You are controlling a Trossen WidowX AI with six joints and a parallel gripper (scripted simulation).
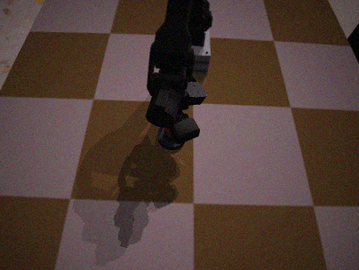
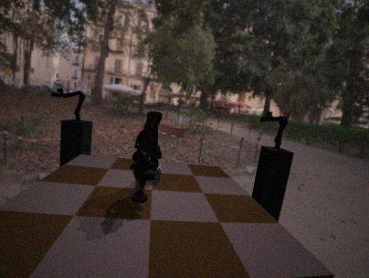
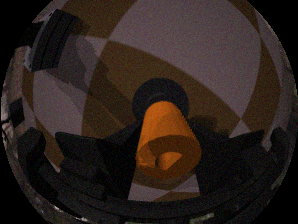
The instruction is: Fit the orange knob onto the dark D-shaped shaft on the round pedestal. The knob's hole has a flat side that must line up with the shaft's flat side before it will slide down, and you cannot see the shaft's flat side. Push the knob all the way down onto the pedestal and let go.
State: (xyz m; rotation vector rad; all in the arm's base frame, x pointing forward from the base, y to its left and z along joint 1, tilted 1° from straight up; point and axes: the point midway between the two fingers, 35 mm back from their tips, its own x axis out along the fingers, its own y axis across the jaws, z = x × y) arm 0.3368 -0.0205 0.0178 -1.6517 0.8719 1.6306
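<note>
My gripper tip is now 20 mm below the orange knob. The rest, counted from my gripper tip: dark round pedestal: 40 mm below.
</note>
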